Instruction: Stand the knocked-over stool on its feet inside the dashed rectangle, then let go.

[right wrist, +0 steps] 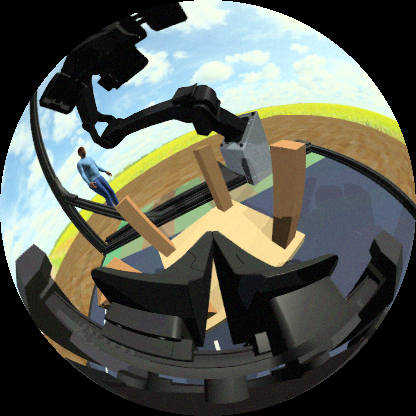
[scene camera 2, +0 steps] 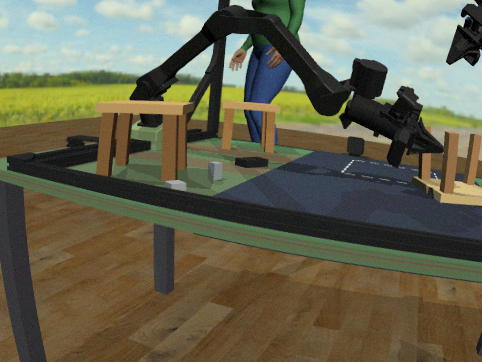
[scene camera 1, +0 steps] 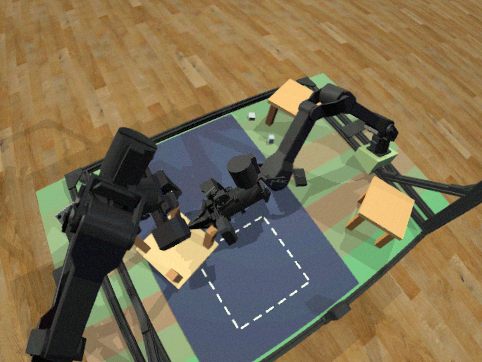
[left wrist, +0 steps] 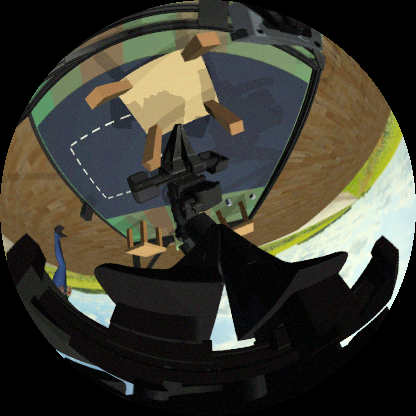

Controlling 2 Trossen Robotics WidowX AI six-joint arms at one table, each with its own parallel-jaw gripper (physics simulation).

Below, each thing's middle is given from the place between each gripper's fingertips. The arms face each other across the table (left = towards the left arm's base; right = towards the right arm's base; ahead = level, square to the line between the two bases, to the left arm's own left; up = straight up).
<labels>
Right now the stool (scene camera 2: 445, 190) is 4 cm to the left of my right hand, 2 cm below it and 2 cm behind it.
My left hand is 3 cm past the stool, 5 cm to the right of it and 19 cm above it.
</labels>
